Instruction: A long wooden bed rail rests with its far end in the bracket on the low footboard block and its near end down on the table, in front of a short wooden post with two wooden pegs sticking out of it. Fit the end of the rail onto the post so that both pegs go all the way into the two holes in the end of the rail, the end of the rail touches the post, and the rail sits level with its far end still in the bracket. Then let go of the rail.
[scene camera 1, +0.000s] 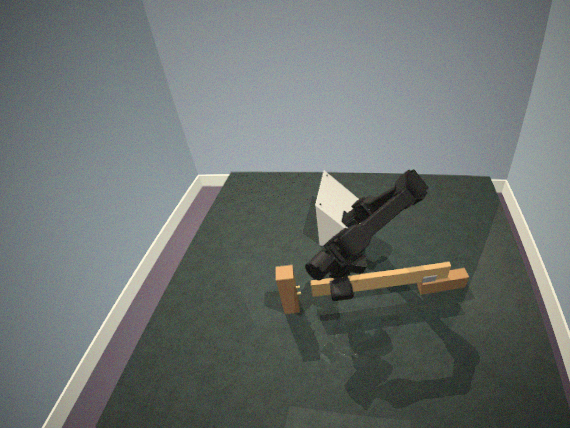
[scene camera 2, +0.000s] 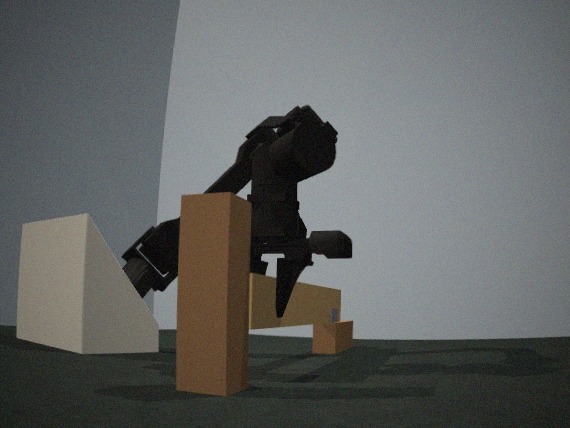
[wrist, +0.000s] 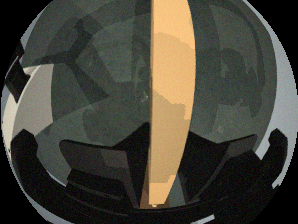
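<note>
Scene camera 1 shows a short wooden post (scene camera 1: 285, 278), a wooden bed rail (scene camera 1: 374, 280) and my gripper (scene camera 1: 339, 288). Scene camera 2 shows the post (scene camera 2: 213, 299), the rail (scene camera 2: 308, 304) and my gripper (scene camera 2: 271, 317). In the wrist view: my gripper (wrist: 158, 126).
</note>
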